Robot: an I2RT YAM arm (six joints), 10 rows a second.
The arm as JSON. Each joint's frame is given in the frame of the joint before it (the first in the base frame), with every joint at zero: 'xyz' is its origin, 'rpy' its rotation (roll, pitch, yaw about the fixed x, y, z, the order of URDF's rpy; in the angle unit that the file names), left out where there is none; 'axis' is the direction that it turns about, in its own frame. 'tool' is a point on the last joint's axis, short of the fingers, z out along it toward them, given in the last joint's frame.
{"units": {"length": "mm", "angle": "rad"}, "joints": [
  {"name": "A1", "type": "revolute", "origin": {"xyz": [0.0, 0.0, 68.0], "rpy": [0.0, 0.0, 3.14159]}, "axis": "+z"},
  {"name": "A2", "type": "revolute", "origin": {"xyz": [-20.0, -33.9, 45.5], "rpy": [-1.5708, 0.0, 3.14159]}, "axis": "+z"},
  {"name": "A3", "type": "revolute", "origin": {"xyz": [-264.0, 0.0, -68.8], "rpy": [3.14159, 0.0, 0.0]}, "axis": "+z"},
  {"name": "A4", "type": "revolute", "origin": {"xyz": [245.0, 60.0, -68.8], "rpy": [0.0, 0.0, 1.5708]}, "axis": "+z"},
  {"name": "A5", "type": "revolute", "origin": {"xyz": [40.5, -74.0, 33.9], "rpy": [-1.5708, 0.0, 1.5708]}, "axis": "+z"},
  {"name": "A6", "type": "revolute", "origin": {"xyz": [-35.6, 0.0, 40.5], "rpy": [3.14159, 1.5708, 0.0]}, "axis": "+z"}
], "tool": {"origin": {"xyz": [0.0, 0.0, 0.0], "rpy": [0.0, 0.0, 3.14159]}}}
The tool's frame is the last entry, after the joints.
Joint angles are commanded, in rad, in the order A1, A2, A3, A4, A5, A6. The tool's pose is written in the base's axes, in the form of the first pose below.
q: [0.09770, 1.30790, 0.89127, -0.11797, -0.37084, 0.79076]
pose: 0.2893 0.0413 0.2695 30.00 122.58 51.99
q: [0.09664, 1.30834, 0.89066, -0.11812, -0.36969, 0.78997]
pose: 0.2894 0.0410 0.2692 30.08 122.60 51.85
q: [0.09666, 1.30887, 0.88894, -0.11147, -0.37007, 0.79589]
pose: 0.2896 0.0410 0.2691 30.32 122.35 52.11
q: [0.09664, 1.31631, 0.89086, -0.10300, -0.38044, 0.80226]
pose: 0.2913 0.0415 0.2686 30.28 122.31 52.96
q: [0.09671, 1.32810, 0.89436, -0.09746, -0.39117, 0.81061]
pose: 0.2936 0.0421 0.2671 30.52 122.57 53.83
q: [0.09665, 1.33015, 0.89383, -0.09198, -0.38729, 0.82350]
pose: 0.2942 0.0420 0.2668 31.40 122.30 54.04
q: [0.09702, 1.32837, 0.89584, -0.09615, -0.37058, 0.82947]
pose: 0.2941 0.0416 0.2675 32.34 122.04 53.25
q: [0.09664, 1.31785, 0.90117, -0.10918, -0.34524, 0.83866]
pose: 0.2927 0.0405 0.2708 33.73 121.43 52.07
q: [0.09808, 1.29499, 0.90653, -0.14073, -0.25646, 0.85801]
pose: 0.2889 0.0375 0.2755 37.91 119.94 47.47
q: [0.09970, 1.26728, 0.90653, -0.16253, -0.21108, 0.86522]
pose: 0.2836 0.0359 0.2807 39.56 118.73 45.20
